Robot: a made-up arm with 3 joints. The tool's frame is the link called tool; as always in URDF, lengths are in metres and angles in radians.
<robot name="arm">
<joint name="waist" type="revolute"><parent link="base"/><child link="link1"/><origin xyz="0 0 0.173" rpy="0 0 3.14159"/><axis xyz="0 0 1"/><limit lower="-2.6" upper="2.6" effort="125" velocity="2.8"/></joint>
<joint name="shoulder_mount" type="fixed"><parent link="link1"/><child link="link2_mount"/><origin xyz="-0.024 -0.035 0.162"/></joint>
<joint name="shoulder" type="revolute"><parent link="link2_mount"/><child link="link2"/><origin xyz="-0.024 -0.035 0.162" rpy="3.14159 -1.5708 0"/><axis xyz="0 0 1"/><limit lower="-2.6" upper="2.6" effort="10" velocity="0.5"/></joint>
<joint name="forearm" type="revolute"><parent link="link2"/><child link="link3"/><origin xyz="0.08 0.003 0.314" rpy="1.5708 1.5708 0"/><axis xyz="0 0 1"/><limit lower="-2.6" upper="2.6" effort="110" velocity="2.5"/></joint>
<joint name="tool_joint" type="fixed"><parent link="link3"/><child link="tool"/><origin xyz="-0.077 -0.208 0.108" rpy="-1.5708 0 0"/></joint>
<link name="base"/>
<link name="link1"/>
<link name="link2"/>
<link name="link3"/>
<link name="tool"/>
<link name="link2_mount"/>
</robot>
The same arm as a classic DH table. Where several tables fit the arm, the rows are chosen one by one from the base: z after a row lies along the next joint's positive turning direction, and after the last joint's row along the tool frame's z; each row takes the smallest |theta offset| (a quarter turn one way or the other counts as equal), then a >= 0, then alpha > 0; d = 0 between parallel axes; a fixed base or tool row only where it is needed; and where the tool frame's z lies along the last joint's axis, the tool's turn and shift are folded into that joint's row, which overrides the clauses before.
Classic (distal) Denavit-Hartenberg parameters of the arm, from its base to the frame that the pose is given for. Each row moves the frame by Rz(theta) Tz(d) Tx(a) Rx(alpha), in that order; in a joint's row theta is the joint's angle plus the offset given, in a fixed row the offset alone. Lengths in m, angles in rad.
waist: a 0.07; alpha -1.5708; d 0.497; theta0 1.5708
shoulder: a 0.08; alpha 1.5708; d 0.266; theta0 -1.5708
forearm: a 0.077; alpha 1.5708; d 0.105; theta0 1.5708
tool (fixed): a 0; alpha 0; d -0.208; theta0 3.1416
Joint limits (rad, base to tool): -2.6..2.6 -2.6..2.6 -2.6..2.6

